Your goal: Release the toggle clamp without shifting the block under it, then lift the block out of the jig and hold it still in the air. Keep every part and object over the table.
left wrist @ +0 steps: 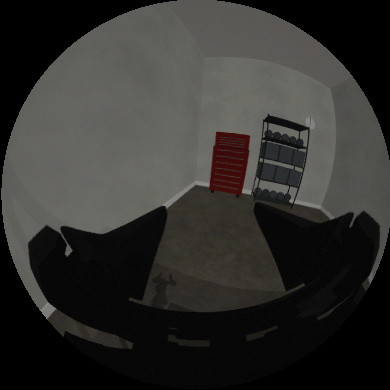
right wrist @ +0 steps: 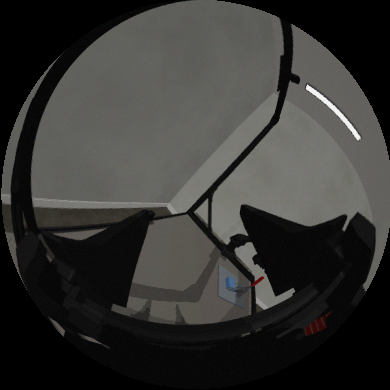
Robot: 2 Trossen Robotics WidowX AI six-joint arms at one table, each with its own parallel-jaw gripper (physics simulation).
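Seen in the pictures: left gripper, fingertip midpoint: (left wrist: 210,208); right gripper, fingertip midpoint: (right wrist: 194,212); left arm's base, link origin: (right wrist: 228,248).
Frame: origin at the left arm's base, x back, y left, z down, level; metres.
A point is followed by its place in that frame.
Observation:
A small blue block (right wrist: 230,283) @(x -0.307, y -0.059, z 0.015 m) sits on a grey-blue base plate (right wrist: 223,295) @(x -0.379, y -0.101, z 0.038 m), low right of centre in the right wrist view. The toggle clamp (right wrist: 242,289) @(x -0.342, y 0.001, z -0.010 m) is a small grey shape right beside the block, with a red handle (right wrist: 258,281) @(x -0.344, y 0.011, z -0.100 m) reaching up to the right. Whether its tip touches the block is too small to tell. My right gripper (right wrist: 194,212) @(x -0.545, y -0.519, z -0.256 m) is open and empty, well away from the block and clamp. My left gripper (left wrist: 210,208) @(x 0.008, y 0.587, z -0.047 m) is open and empty, facing the room; block and clamp do not show in the left wrist view.
The table top (right wrist: 175,260) @(x -0.310, y -0.372, z 0.046 m) stretches below my right gripper, crossed by arm shadows. A black frame (right wrist: 240,157) @(x 0.151, y -0.374, z -0.521 m) rises around the table. In the left wrist view a red tool cabinet (left wrist: 229,165) and a shelf rack (left wrist: 286,123) stand by the far wall, beyond the floor (left wrist: 210,250).

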